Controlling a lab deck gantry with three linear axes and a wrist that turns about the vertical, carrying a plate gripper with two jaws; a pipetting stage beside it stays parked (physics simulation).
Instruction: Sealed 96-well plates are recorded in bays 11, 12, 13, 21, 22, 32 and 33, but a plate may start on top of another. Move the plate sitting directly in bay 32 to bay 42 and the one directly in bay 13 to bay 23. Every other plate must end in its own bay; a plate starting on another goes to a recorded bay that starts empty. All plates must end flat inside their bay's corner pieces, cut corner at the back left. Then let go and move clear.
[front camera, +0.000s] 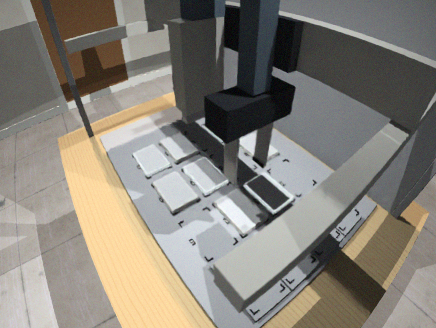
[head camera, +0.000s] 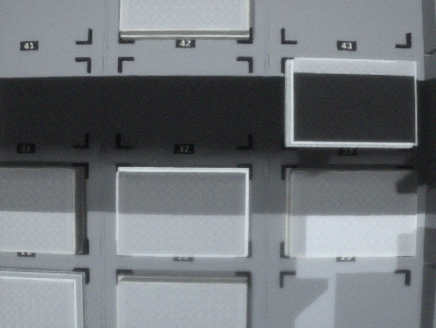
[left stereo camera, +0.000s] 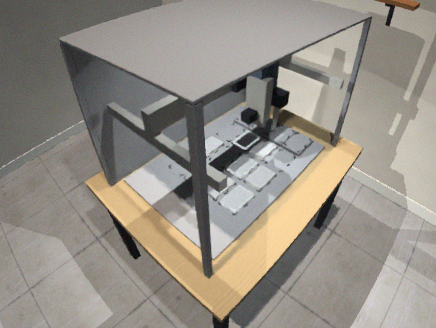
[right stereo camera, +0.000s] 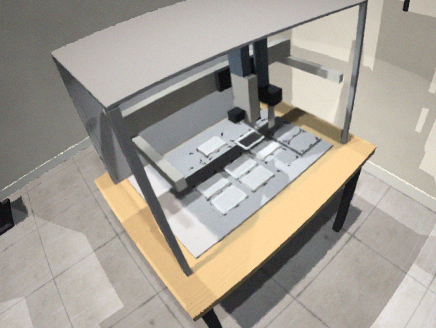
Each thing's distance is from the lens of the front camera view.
my gripper (front camera: 245, 170): 0.54 m
plate (front camera: 237, 208): 0.65 m
plate (front camera: 203, 173): 0.73 m
plate (front camera: 175, 192): 0.69 m
plate (front camera: 150, 159): 0.80 m
